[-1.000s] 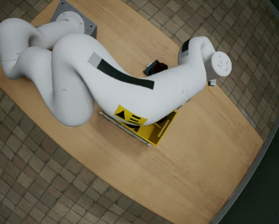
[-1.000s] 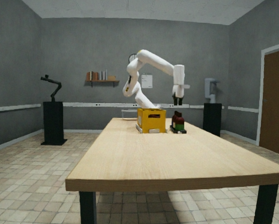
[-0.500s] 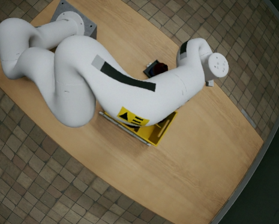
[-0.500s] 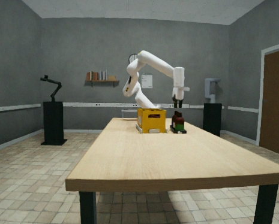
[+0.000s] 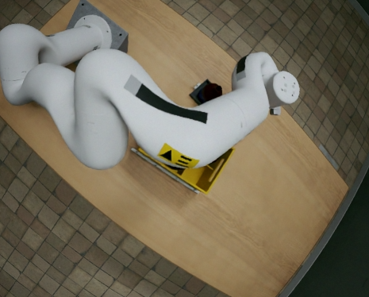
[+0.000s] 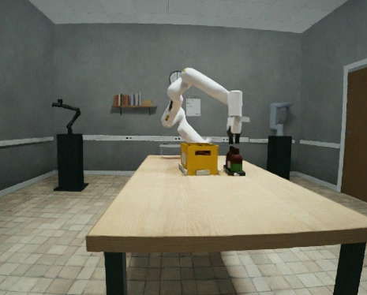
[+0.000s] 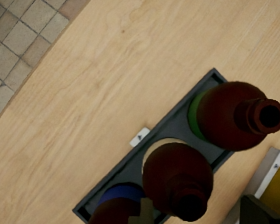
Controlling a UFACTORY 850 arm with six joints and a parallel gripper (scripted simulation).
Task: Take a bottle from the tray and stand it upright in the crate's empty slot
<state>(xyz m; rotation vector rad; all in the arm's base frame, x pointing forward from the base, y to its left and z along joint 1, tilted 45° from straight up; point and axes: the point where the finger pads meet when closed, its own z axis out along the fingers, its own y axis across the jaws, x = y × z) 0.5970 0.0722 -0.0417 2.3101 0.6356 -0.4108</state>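
Now: hand 110 mm above the bottle. From my hand the other things lie so: yellow crate 220 mm to the right, 110 mm below, 50 mm behind; dark tray 190 mm below.
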